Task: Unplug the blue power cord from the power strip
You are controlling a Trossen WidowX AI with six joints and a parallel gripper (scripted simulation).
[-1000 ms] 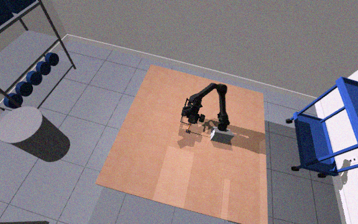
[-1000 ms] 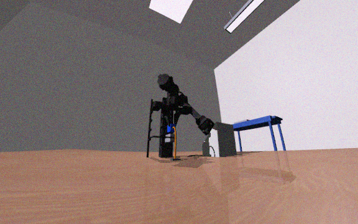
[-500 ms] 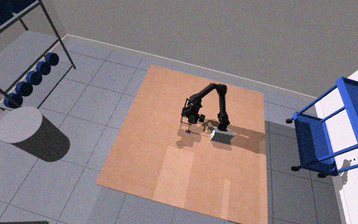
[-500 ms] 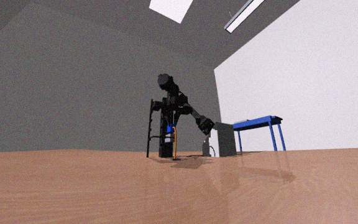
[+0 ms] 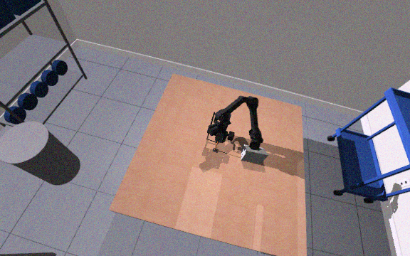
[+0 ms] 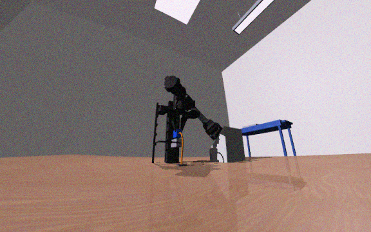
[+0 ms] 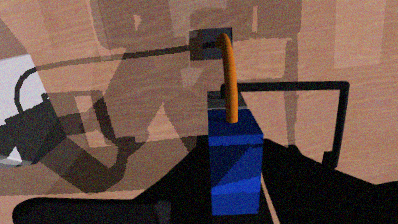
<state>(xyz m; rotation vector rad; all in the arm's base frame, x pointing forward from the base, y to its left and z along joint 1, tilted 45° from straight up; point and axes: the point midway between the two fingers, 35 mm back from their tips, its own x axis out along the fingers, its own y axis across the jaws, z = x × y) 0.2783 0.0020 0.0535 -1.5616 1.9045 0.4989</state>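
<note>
My gripper tip is now 3 cm to the left of the blue plug.
</note>
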